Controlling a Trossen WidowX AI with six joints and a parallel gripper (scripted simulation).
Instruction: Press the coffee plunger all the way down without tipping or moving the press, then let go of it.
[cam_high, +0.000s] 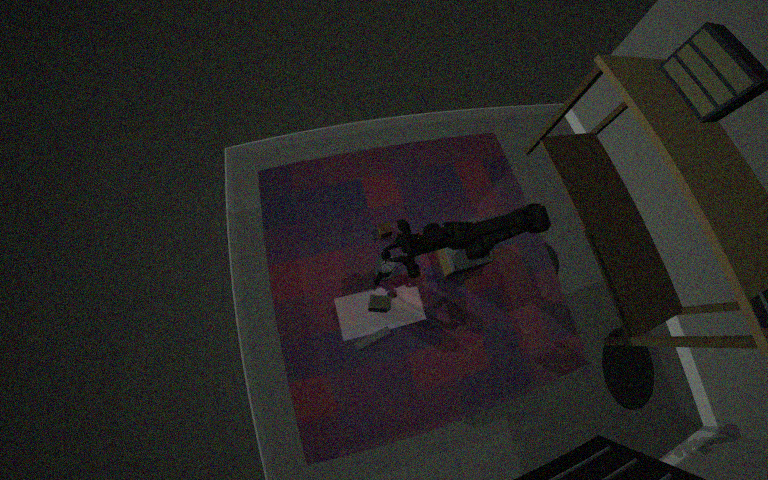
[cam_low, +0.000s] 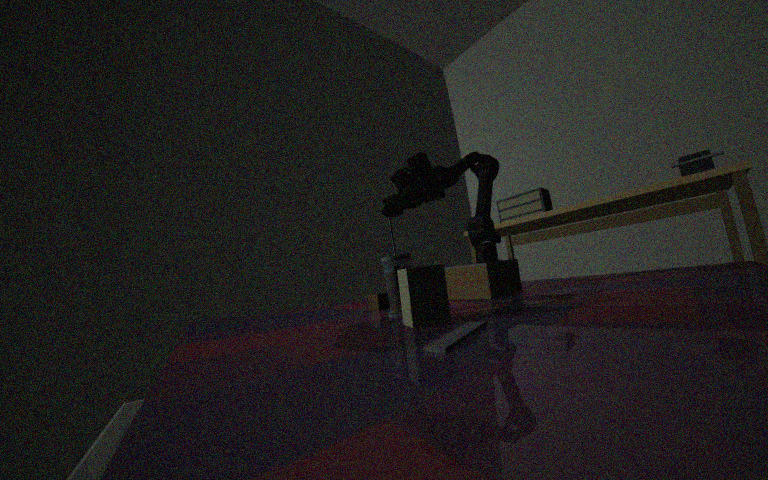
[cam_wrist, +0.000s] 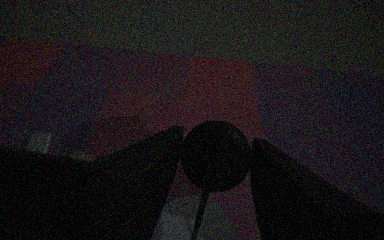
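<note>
The glass press is 1 cm behind my gripper tip, 1 cm to the left of it and 14 cm below it.
</note>
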